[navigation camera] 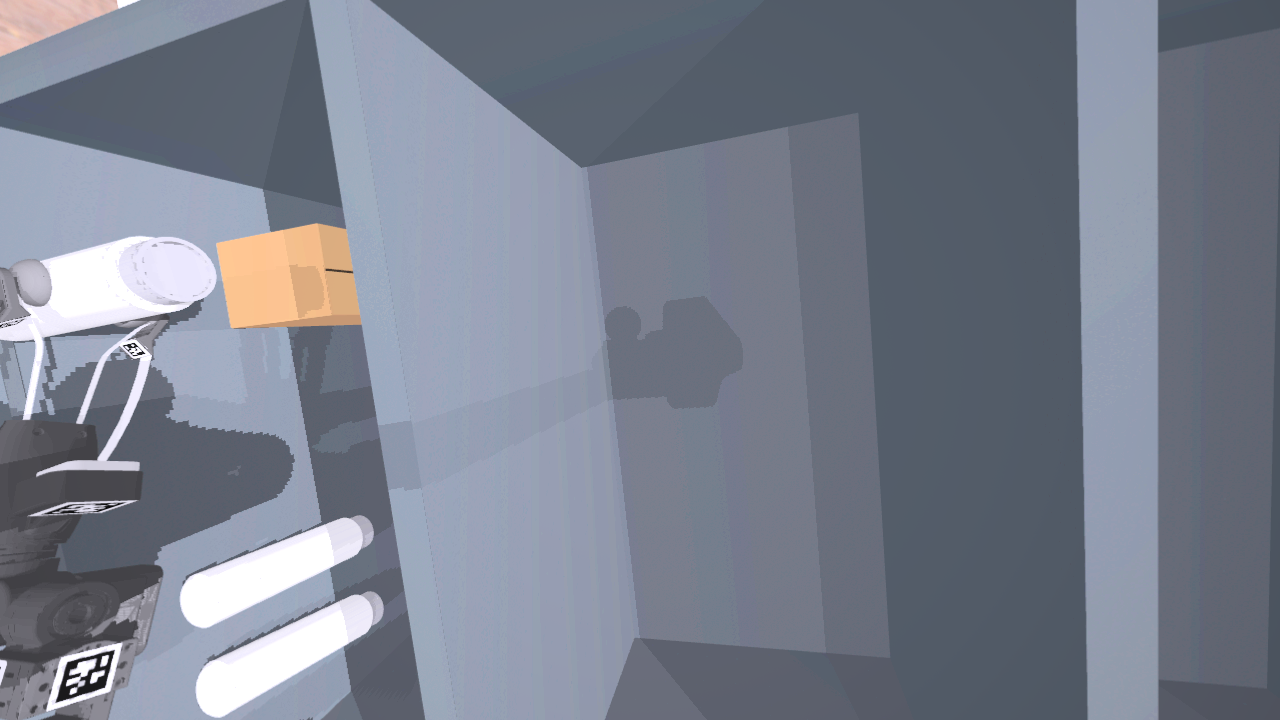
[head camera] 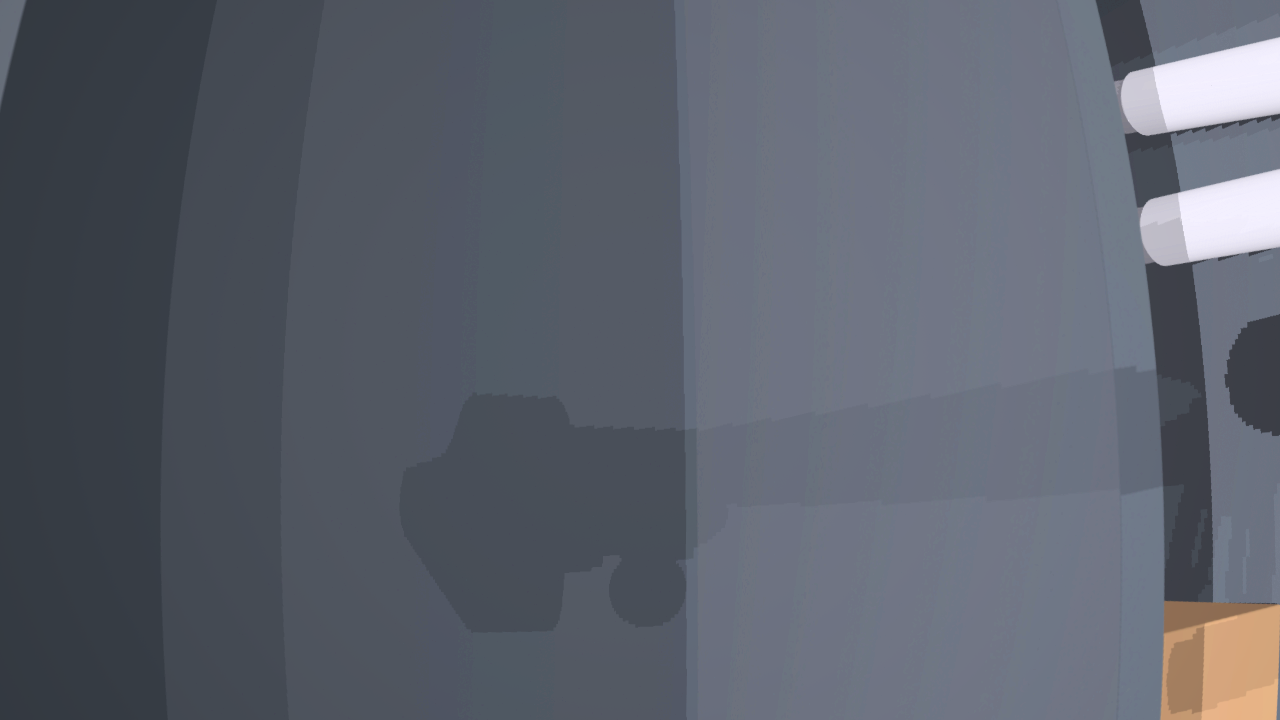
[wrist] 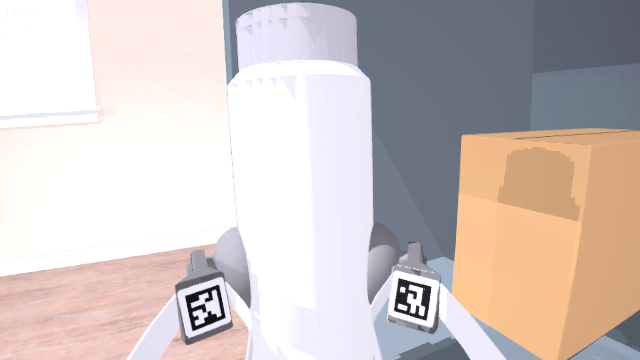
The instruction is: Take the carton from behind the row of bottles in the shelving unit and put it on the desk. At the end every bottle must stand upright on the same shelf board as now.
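Places are measured from the robot's base along level axes (x ahead, y left, z up), in metres.
Pixels of known places: gripper, between the fingertips: (wrist: 307, 252).
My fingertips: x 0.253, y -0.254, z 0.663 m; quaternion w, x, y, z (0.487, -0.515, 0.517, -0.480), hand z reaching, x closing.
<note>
Ahead of a thing's pixels: the offset from my fingertips to its top centre. "spot": to the spot under its first point. Level surfaces: height alone.
My gripper (navigation camera: 89, 306) (wrist: 307, 252) is shut on a white bottle @(0.000 m left, 0.011 m back, 0.116 m up) (navigation camera: 93, 279) (wrist: 305, 165), with one rounded pad on each side of it. The bottle looks upright in the wrist view; its base is hidden. The orange-brown carton @(0.291 m right, 0.129 m ahead, 0.051 m up) (head camera: 1228, 667) (navigation camera: 264, 282) (wrist: 517, 260) stands to the right of the held bottle in the wrist view, a gap apart, in the shelving unit (navigation camera: 384, 394). Two more white bottles @(spot: 0.319 m right, 0.401 m back, 0.068 m down) (head camera: 1226, 94) @(0.322 m right, 0.293 m back, 0.059 m down) (head camera: 1230, 219) (navigation camera: 268, 574) (navigation camera: 284, 658) stand side by side on the carton's shelf level. The gripper does not show in the head view, and the desk shows in no view.
A grey-blue board @(0.328 m up) (navigation camera: 501, 358) divides the bottle compartment from the neighbouring one, and its edge partly covers the carton in the navigation view. Another board edge (navigation camera: 1117, 358) lies farther right. The wrist view shows wooden floor @(0.663 m down) (wrist: 90, 315) and a window @(spot: 1.272 m left, 1.467 m ahead, 0.434 m up) (wrist: 42, 55) at the left.
</note>
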